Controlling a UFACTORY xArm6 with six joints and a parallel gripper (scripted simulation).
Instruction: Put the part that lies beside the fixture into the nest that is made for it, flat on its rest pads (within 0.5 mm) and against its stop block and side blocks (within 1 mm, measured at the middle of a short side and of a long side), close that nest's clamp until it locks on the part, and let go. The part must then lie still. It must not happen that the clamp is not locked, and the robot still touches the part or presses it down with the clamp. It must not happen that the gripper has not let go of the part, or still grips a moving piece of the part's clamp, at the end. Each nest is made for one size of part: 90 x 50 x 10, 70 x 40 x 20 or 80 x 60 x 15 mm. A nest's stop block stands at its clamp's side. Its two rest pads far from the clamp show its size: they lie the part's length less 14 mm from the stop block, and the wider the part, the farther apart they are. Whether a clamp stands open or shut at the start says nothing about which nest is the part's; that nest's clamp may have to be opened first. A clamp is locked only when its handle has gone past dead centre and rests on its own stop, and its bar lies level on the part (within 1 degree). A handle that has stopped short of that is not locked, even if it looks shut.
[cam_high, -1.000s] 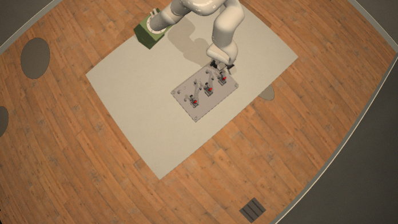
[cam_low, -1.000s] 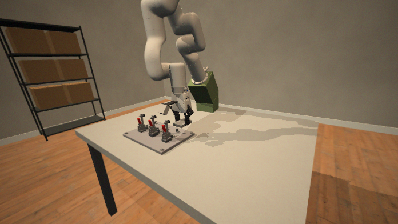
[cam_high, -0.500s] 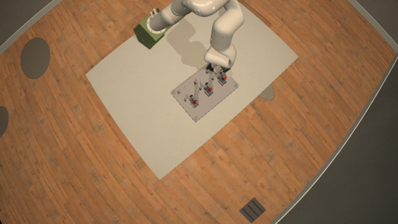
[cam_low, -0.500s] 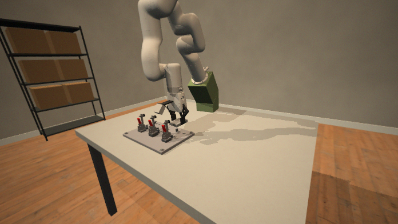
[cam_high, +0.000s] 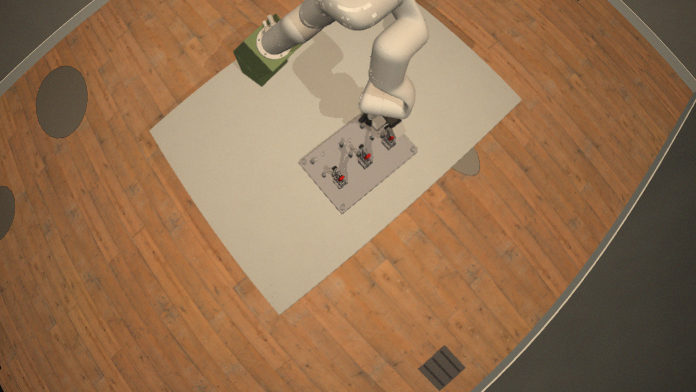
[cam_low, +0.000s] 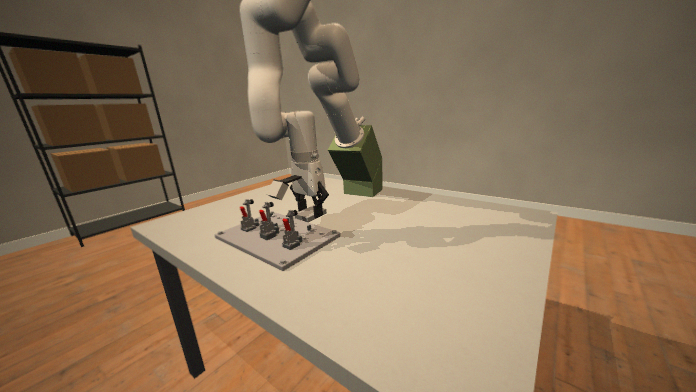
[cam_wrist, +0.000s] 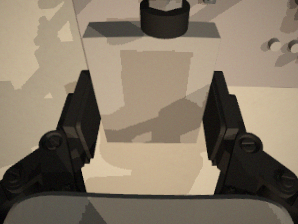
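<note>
Right now the grey part is 1 cm below my hand. Also, from my hand: grey fixture plate 10 cm to the right, 9 cm below, 8 cm ahead.
</note>
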